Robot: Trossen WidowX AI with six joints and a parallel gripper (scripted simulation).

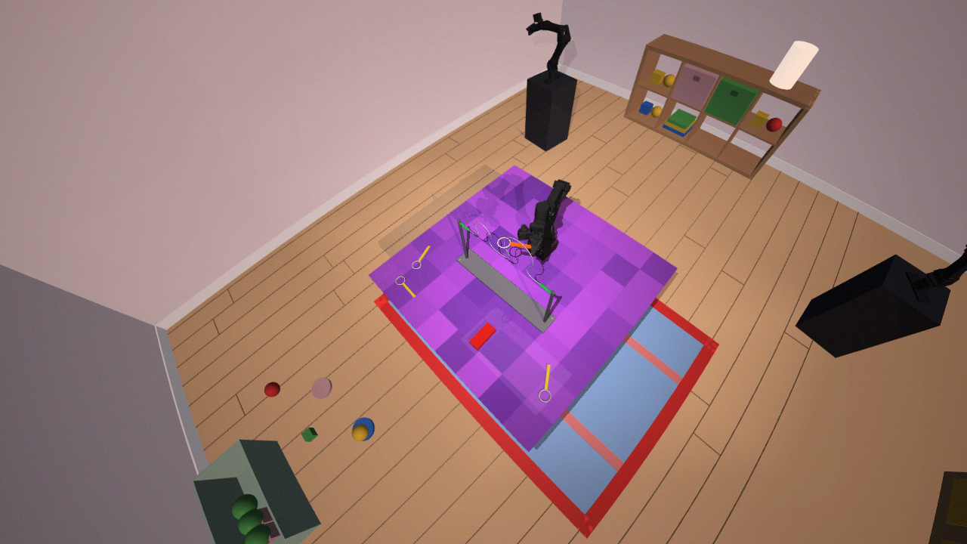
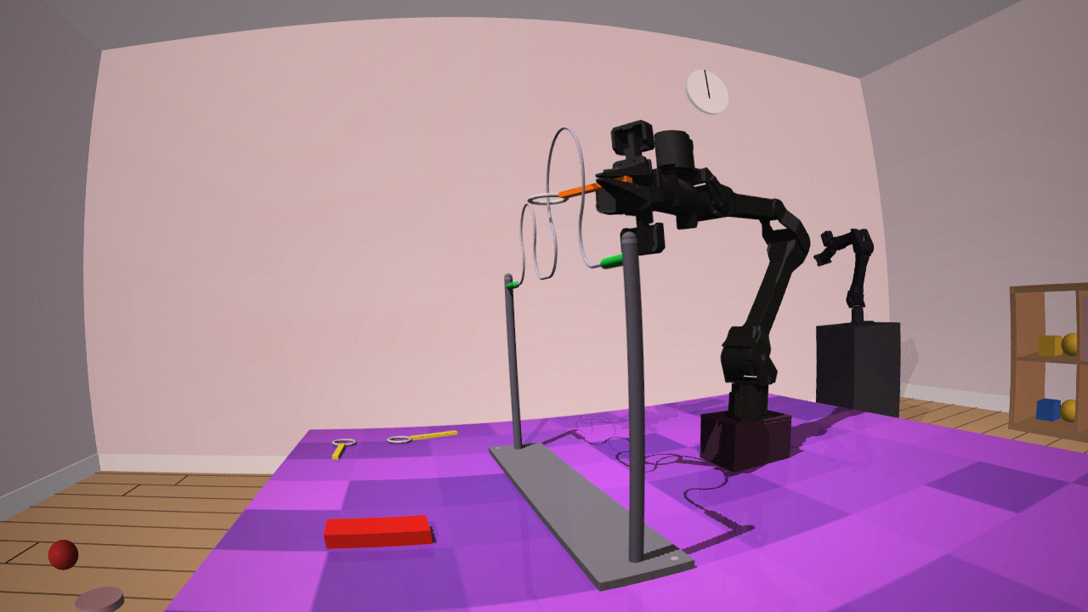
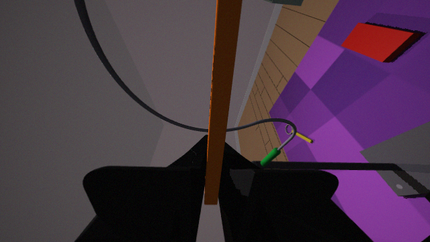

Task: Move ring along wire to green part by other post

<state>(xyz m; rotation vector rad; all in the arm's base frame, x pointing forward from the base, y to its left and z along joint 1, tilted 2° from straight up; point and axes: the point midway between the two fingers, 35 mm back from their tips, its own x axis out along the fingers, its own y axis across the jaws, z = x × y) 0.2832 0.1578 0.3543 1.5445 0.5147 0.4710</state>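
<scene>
The ring with orange handle is 9 cm to the right of my gripper tip and 2 cm ahead of it. From my gripper tip the other things lie so: red block 44 cm below, 31 cm ahead, 1 cm to the left.
</scene>
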